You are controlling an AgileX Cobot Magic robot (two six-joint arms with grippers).
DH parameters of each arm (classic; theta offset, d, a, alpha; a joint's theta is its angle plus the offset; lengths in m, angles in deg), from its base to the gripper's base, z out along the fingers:
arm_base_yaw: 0 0.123 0 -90
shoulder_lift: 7.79 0 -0.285 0
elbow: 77.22 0 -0.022 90
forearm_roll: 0 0.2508 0 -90
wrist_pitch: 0 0 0.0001 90
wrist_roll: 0 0.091 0 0
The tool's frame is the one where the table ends.
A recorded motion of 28 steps. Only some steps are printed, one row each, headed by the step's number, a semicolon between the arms.
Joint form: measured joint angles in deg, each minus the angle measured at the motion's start. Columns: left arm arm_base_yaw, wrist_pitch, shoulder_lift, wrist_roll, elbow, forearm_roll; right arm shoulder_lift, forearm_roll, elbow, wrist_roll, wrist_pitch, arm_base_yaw.
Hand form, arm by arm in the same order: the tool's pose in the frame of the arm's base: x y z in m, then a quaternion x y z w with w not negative. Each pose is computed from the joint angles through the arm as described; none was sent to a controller.
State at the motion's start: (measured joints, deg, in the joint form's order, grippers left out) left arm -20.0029 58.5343 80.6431 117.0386 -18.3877 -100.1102; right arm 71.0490 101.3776 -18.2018 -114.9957 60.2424 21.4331
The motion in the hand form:
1: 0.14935 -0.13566 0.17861 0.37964 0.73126 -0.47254 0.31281; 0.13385 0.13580 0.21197 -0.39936 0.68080 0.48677 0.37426
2: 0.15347 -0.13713 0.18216 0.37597 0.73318 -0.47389 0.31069; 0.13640 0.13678 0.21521 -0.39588 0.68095 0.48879 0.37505
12: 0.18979 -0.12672 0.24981 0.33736 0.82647 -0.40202 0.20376; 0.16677 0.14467 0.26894 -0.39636 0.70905 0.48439 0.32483
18: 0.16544 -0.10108 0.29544 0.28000 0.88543 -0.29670 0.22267; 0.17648 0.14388 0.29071 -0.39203 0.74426 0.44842 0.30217
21: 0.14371 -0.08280 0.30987 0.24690 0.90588 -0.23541 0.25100; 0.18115 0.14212 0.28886 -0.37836 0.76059 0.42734 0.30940
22: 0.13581 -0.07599 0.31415 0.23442 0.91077 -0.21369 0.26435; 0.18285 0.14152 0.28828 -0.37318 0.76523 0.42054 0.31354
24: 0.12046 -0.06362 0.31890 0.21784 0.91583 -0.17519 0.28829; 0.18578 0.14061 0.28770 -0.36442 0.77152 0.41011 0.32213
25: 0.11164 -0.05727 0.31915 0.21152 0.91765 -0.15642 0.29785; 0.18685 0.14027 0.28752 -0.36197 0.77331 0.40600 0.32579
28: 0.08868 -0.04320 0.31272 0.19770 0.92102 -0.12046 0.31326; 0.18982 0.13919 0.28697 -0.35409 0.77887 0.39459 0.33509
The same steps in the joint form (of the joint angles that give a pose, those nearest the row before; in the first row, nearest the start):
1: 0.00 -0.20 0.05 -1.80 -0.88 0.36; 0.00 0.00 -0.89 0.69 0.00 0.00
2: 0.00 -0.43 0.04 -3.83 -2.15 1.11; 0.00 -0.09 -1.73 1.77 -0.06 0.00
12: 3.72 -1.09 -6.25 -54.12 -22.22 37.04; -0.79 -16.93 -17.70 28.21 -0.45 -1.27
18: 3.86 -1.02 -18.85 -81.57 -26.86 58.42; -1.50 -27.51 -24.58 41.95 -2.19 -1.27
21: 3.86 -0.48 -26.50 -92.70 -26.86 69.30; -1.50 -29.10 -24.75 43.76 -5.35 -1.27
22: 3.86 -0.28 -29.22 -96.20 -26.75 73.04; -1.50 -29.40 -24.75 44.14 -6.52 -1.27
24: 3.86 0.33 -34.21 -101.09 -26.04 79.36; -1.50 -29.59 -24.75 44.51 -8.48 -1.27
25: 3.86 0.93 -36.88 -103.05 -25.30 82.32; -1.50 -29.64 -24.75 44.51 -9.20 -1.27
28: 3.86 2.72 -43.67 -106.71 -22.27 87.94; -1.50 -29.87 -24.75 44.72 -11.20 -1.27

